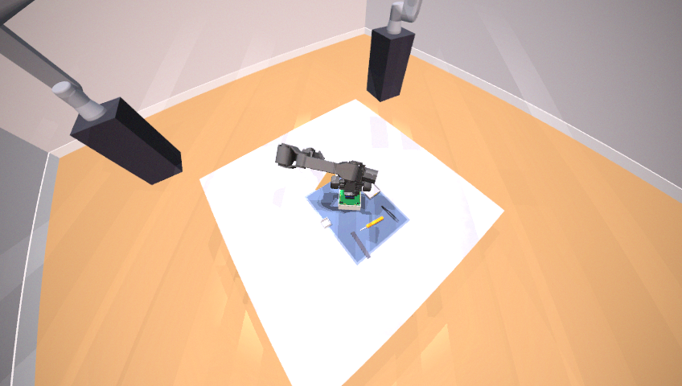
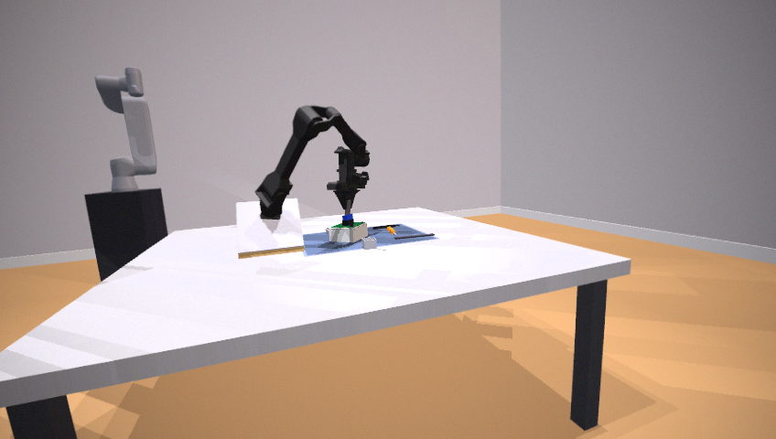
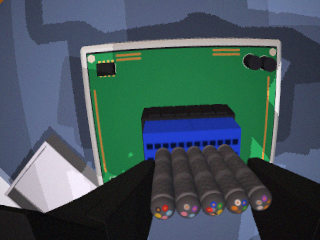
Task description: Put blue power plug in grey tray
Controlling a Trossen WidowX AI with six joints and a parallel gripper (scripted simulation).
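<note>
Right now the blue power plug is 3 cm below my gripper tip. Round my gripper tip: blue mat 11 cm below, 5 cm ahead, 1 cm to the left; then dark bar 23 cm ahead, 11 cm below, 7 cm to the right.
</note>
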